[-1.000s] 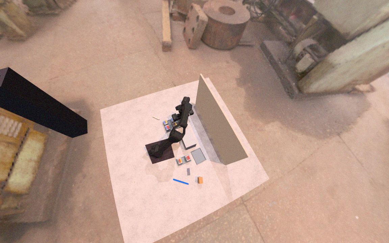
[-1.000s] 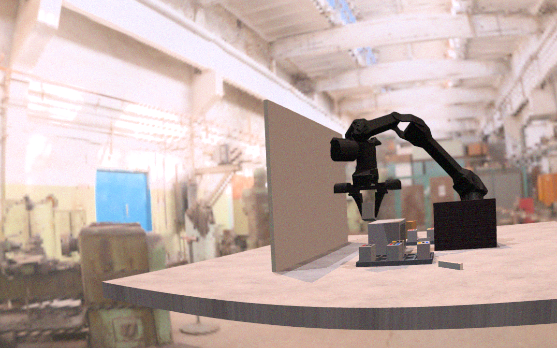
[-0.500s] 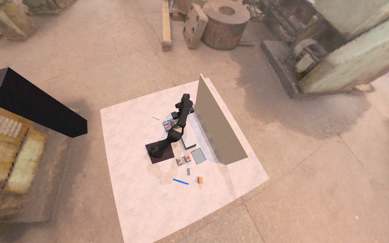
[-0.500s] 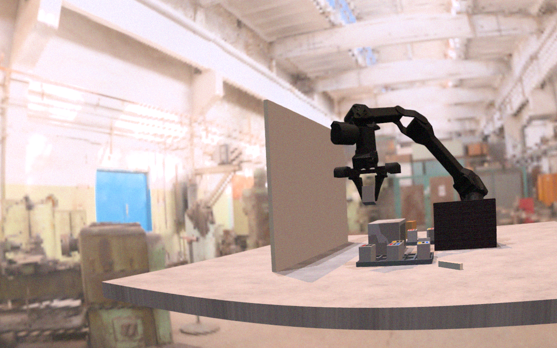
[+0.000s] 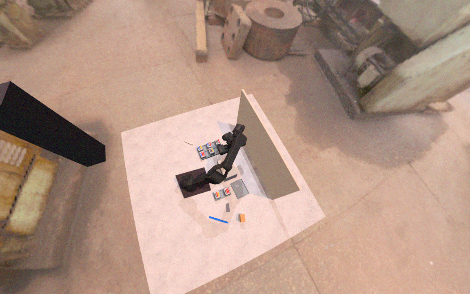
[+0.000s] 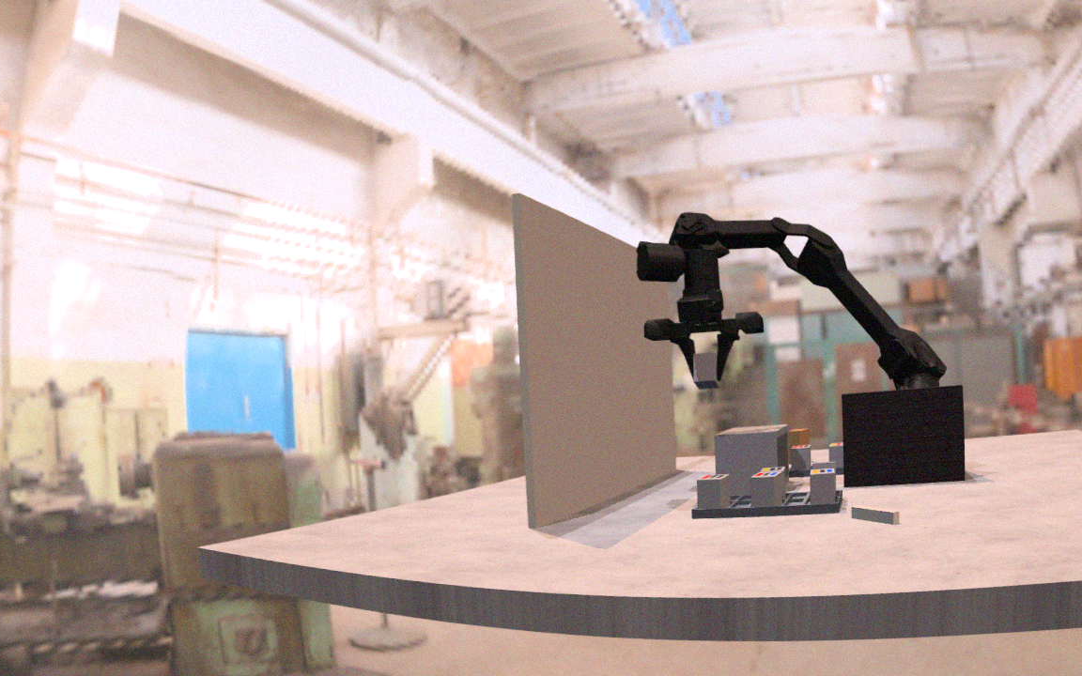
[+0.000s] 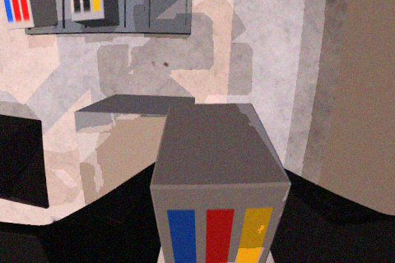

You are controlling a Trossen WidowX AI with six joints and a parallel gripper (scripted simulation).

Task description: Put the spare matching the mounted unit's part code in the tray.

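The grey tray is 25 cm to the right of my gripper tip, 18 cm below it and 1 cm behind it. Also, from my gripper tip: grey mounted unit (13 cm below, 7 cm to the right, 6 cm behind); upright board (18 cm ahead, 7 cm to the right, 4 cm above).
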